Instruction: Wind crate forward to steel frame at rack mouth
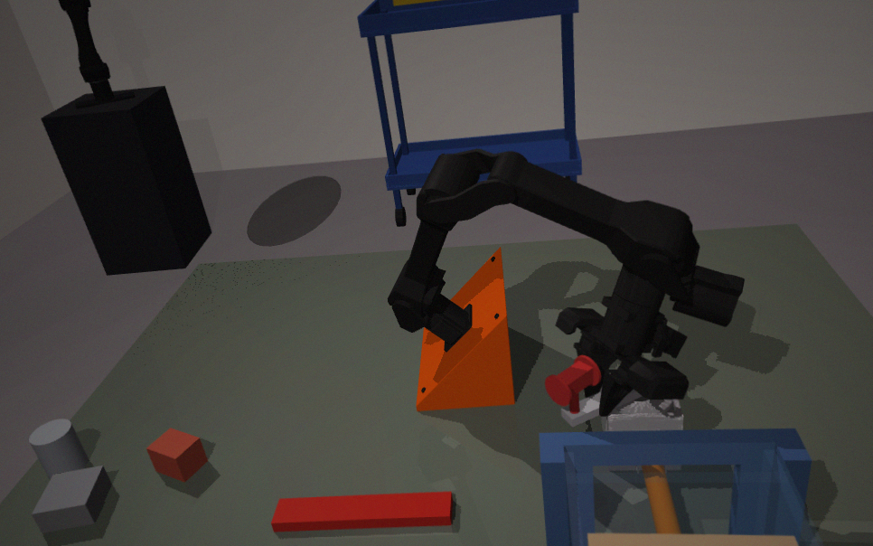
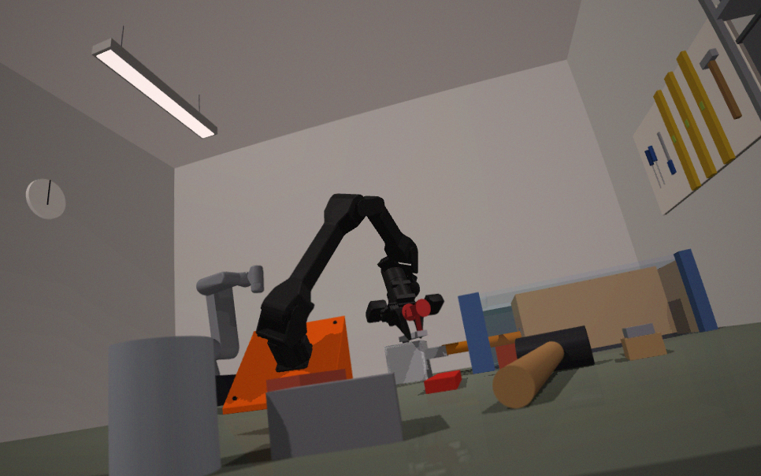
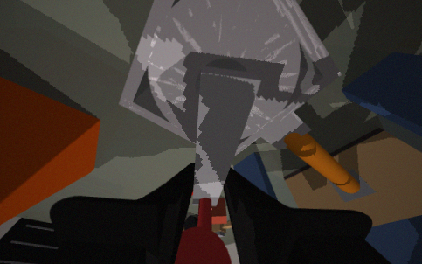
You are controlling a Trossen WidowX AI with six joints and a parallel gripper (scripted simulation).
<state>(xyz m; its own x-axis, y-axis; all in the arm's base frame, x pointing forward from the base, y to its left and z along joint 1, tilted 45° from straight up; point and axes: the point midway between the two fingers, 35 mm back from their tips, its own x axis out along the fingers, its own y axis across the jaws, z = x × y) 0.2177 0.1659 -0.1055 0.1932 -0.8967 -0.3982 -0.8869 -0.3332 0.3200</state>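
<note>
Now: gripper tip 20 mm below the grey crank arm. From my gripper tip the other things lie so: frame (130 mm ahead, 50 mm to the left, 10 mm above); then grey winch (60 mm below, 50 mm to the left, 50 mm behind); then red knob (50 mm above, 30 mm to the right, 10 mm ahead).
</note>
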